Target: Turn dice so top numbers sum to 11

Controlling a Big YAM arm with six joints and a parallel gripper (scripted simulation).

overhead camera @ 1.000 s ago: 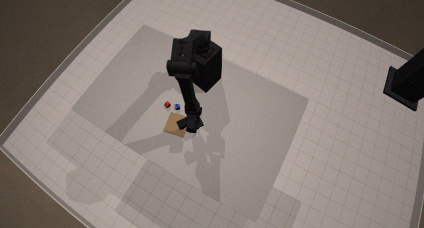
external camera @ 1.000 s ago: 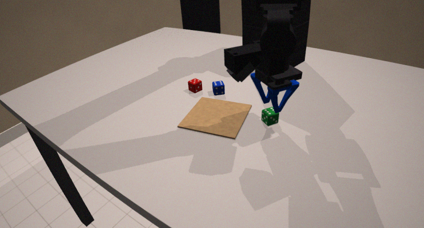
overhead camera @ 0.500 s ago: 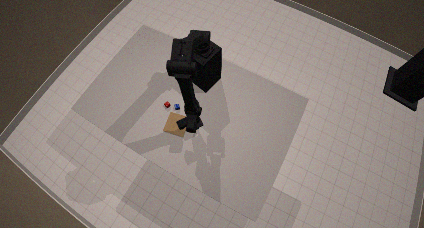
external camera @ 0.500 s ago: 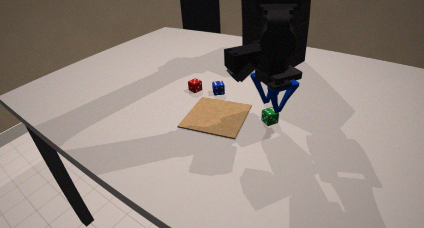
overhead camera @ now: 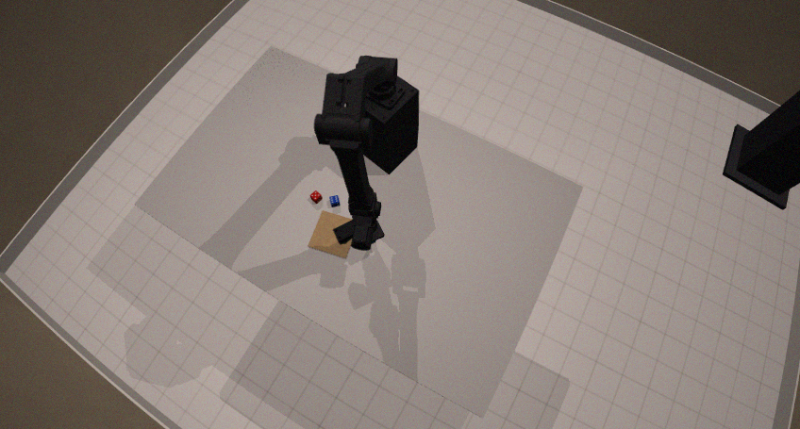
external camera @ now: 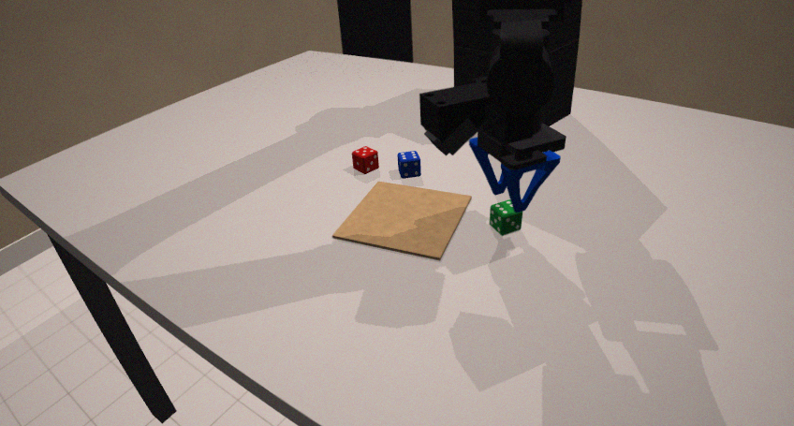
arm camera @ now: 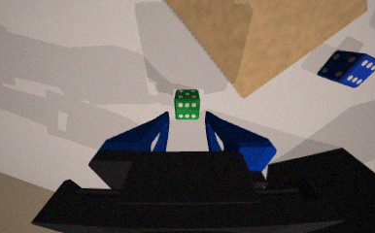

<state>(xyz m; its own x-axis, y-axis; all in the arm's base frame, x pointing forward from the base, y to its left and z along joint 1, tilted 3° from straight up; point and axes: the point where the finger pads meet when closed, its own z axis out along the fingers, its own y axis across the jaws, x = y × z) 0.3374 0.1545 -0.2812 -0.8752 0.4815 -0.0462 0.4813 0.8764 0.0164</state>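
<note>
Right now my hand is 30 mm above the green die. Also, from my hand: tan mat: 50 mm ahead, 120 mm to the right, 40 mm below; then red die: 20 mm behind, 250 mm to the right, 30 mm below; then blue die: 40 mm behind, 190 mm to the right, 30 mm below.
</note>
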